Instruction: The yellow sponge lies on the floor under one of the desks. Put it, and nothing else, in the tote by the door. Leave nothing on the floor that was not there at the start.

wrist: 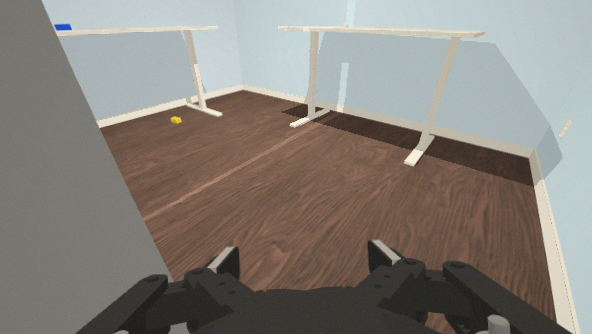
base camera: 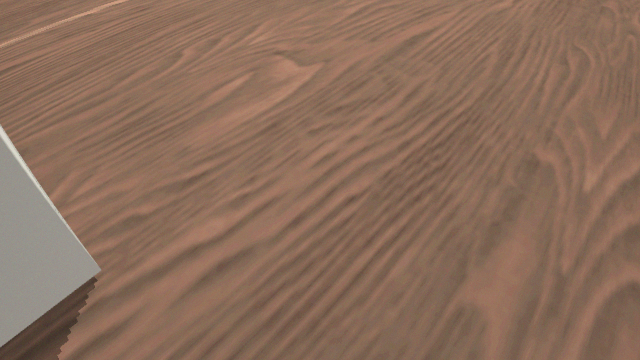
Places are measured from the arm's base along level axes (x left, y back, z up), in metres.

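Pixels of known places: gripper, fingertip midpoint: (wrist: 303,258).
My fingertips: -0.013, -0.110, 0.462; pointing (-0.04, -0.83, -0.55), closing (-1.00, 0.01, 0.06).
Note:
Behind a point stands the place of what it marks, as x, y, z.
A small yellow object, which looks like the sponge (wrist: 176,120) @(1.293, -2.538, -0.363), lies on the floor under the left desk (wrist: 145,30) @(1.213, -2.280, 0.539) in the wrist view, left of that desk's white foot. It is far from my gripper (wrist: 304,247) @(-0.013, -0.110, 0.462), which is open and empty at the bottom of the wrist view. A second desk (wrist: 380,31) @(-0.635, -1.839, 0.542) stands to the right against the wall. The tote and the door do not show in either view.
A large grey panel or wall end (base camera: 37,240) @(0.266, -0.279, -0.309) (wrist: 70,175) @(0.281, -0.261, 0.428) stands close on the left in both views. A blue object (wrist: 63,27) @(1.923, -2.304, 0.574) lies on the left desk. Desk feet (wrist: 304,120) @(-0.166, -2.530, -0.372) (wrist: 412,157) @(-1.031, -1.669, -0.372) stand on the floor. A wall with a white baseboard (wrist: 550,240) @(-1.350, -0.758, -0.345) runs along the right.

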